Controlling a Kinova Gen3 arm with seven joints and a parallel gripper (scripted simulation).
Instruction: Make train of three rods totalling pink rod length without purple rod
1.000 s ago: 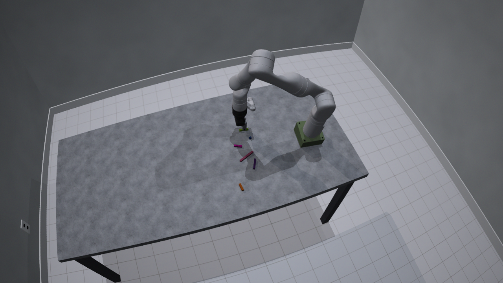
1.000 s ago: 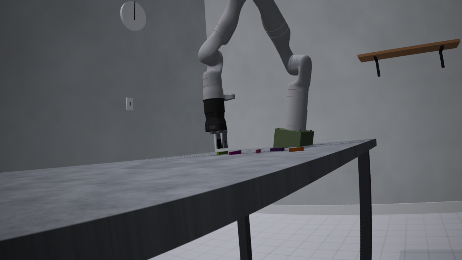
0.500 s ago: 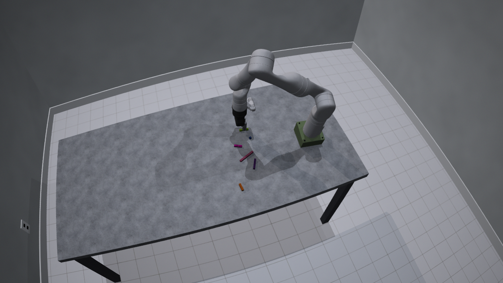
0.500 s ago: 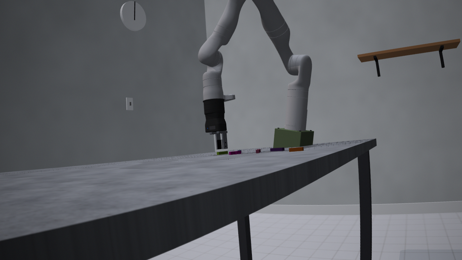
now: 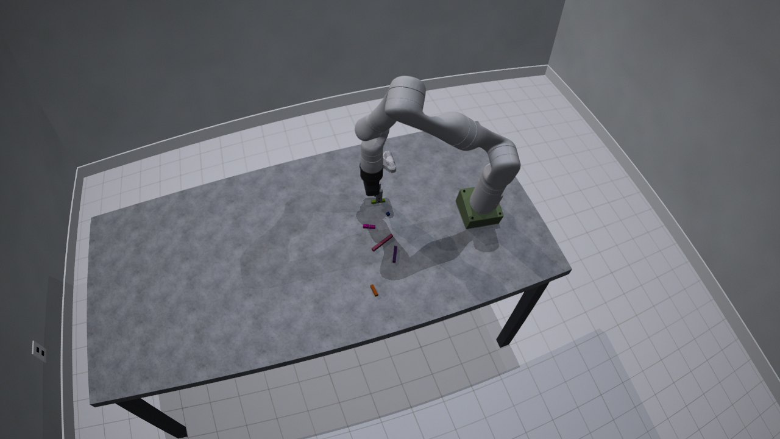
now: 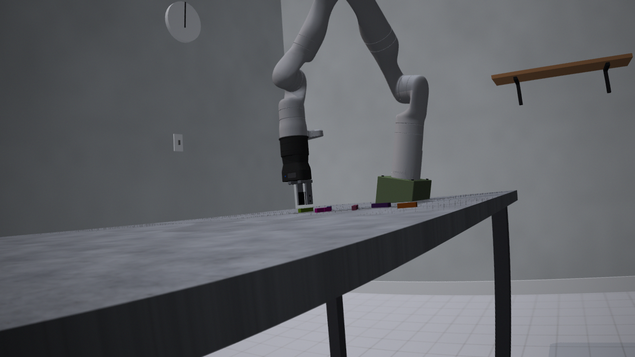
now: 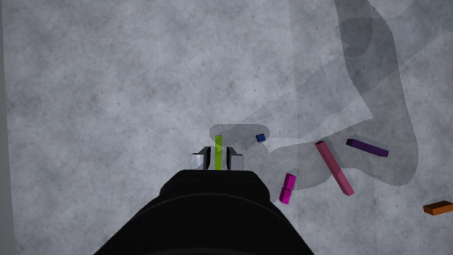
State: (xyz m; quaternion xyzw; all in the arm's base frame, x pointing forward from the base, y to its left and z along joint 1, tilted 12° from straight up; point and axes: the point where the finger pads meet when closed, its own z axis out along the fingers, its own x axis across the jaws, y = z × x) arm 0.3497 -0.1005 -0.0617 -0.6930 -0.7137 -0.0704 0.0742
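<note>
My gripper is now 30 mm above the lime rod. From my hand the other things lie so: pink rod 10 mm ahead, 180 mm to the left, 30 mm below; then purple rod 20 mm behind, 230 mm to the left, 30 mm below; then small blue rod 30 mm behind, 60 mm to the left, 30 mm below.
</note>
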